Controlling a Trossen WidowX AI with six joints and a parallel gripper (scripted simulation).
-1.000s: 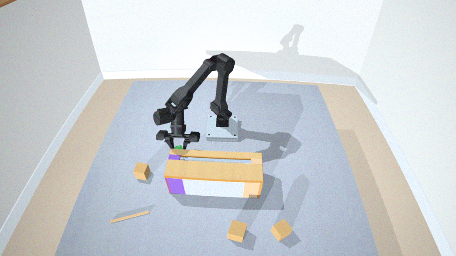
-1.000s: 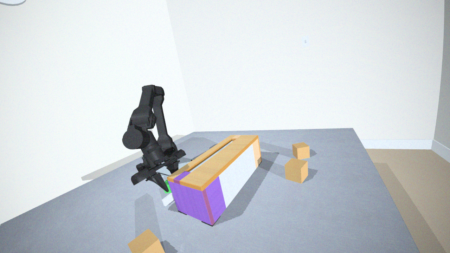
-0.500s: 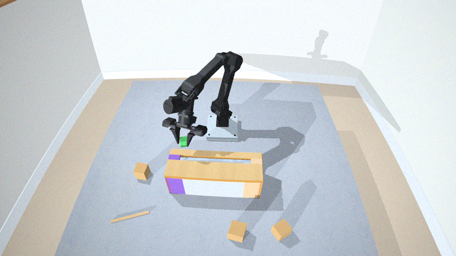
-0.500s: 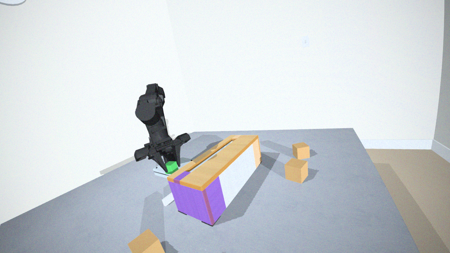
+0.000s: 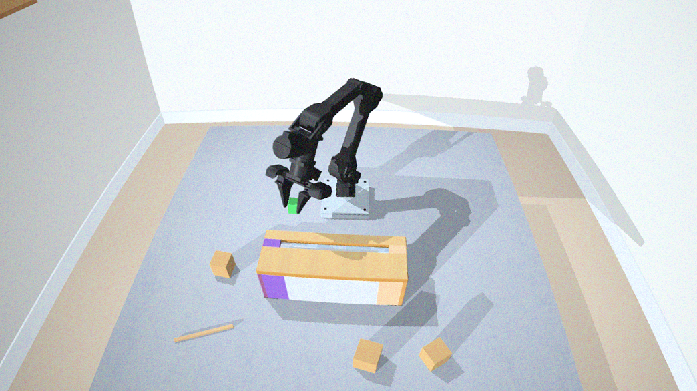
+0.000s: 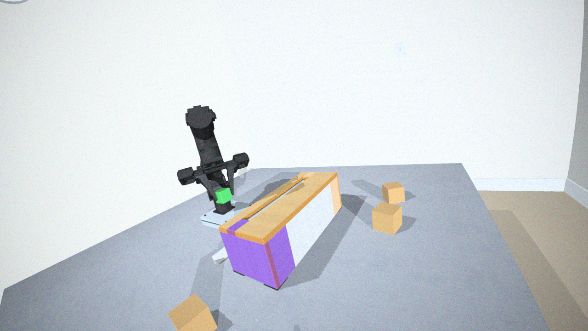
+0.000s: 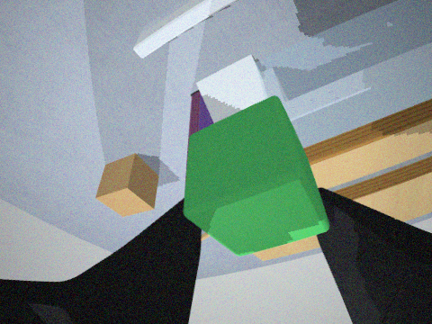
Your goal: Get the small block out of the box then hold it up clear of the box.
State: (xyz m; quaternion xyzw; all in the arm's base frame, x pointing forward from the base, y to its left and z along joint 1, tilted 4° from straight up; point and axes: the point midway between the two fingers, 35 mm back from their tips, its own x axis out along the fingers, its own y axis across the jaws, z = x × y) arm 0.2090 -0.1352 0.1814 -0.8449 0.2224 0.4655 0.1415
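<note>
Now: gripper tip 2 cm past the green block and 1 cm to the right of it. Also, from my gripper tip: tan stick: 31 cm ahead, 23 cm to the right, 16 cm below.
</note>
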